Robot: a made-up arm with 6 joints.
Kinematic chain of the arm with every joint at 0, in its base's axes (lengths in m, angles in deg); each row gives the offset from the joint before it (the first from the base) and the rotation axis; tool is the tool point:
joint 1: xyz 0 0 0.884 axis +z
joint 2: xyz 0.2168 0 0 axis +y
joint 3: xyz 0 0 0.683 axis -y
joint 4: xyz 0 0 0.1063 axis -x
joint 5: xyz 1.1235 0 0 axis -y
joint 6: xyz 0.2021 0 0 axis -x
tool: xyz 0 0 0
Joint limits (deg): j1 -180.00..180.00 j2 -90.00..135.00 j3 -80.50..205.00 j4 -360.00..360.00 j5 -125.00..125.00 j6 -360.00..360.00
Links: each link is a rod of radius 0.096 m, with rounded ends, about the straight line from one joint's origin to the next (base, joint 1, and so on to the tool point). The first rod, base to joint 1, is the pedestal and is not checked.
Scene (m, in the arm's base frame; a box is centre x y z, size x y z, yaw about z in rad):
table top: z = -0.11
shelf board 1: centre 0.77 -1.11 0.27 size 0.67 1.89 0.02 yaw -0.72
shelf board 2: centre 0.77 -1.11 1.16 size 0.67 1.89 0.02 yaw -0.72
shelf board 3: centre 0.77 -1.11 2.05 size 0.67 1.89 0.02 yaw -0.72
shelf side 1: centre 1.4 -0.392 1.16 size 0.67 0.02 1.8 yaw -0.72
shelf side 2: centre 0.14 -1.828 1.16 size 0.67 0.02 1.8 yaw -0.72
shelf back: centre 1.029 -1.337 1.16 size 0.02 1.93 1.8 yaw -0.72
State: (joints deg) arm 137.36 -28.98 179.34 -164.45 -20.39 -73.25
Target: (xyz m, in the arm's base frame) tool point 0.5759 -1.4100 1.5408
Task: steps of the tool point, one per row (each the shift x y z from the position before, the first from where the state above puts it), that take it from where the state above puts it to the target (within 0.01 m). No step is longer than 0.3 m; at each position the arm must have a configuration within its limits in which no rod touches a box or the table.
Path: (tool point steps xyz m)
1: -0.0785 0.0596 -0.0180
2: -0.0822 0.0676 -0.0095
3: -0.0832 0.0734 -0.0005
4: -0.0812 0.0762 0.0096
5: -0.0769 0.0759 0.0185
6: -0.0128 -0.1491 0.1114
7: -0.0541 -0.1400 0.1436
8: -0.0933 -0.1119 0.1730
9: -0.1230 -0.0660 0.1964
10: -0.1357 -0.0072 0.2109
11: 0.1038 -0.1466 0.0482
12: 0.1268 -0.1334 0.0154
13: 0.1463 -0.1107 -0.0167
14: 0.1593 -0.0796 -0.0468

